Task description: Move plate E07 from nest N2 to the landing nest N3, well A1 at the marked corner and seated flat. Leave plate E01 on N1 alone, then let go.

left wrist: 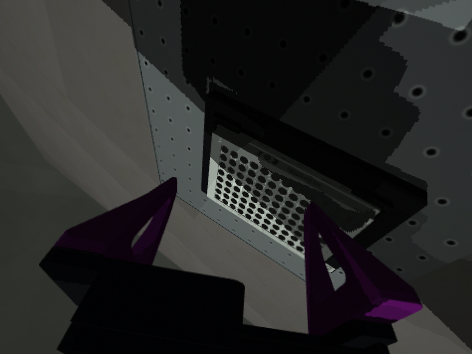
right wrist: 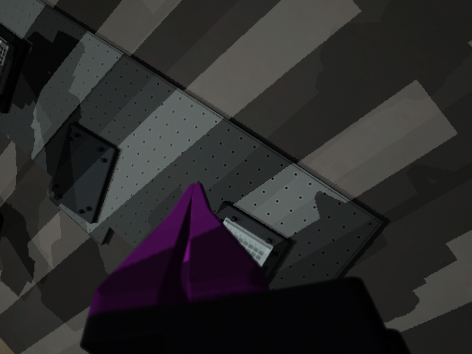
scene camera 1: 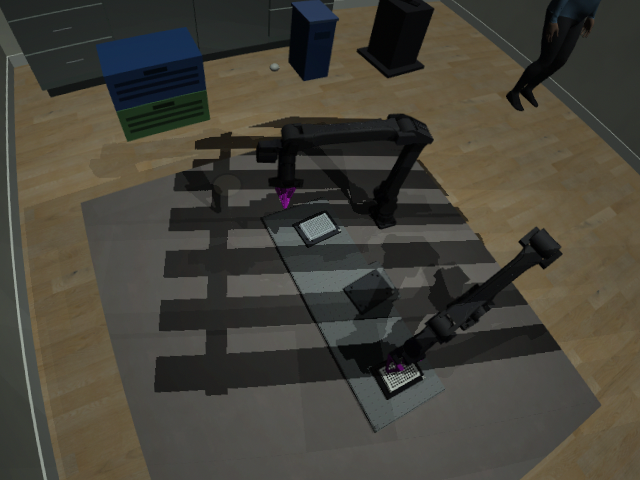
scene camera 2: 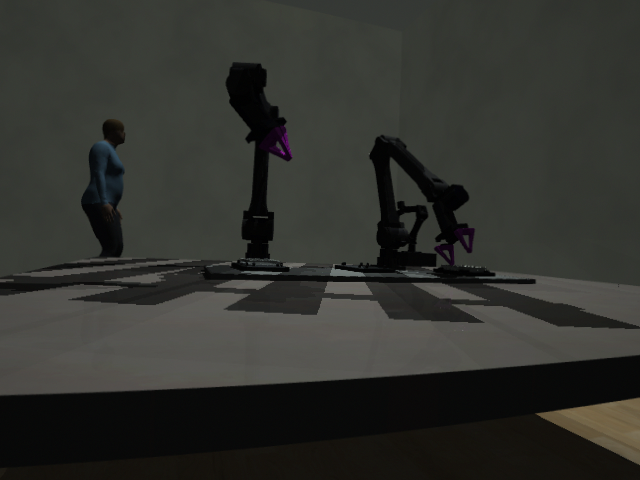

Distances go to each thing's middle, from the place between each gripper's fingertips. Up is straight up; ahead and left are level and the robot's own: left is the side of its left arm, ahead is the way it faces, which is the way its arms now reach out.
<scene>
I see the grey well plate [left wrist: 269, 190] 9 cm behind my right hand, 64 cm to the left of it and 25 cm below it.
I see my left gripper 30 mm above the grey well plate, 20 mm to the right of it and 10 mm past it.
</scene>
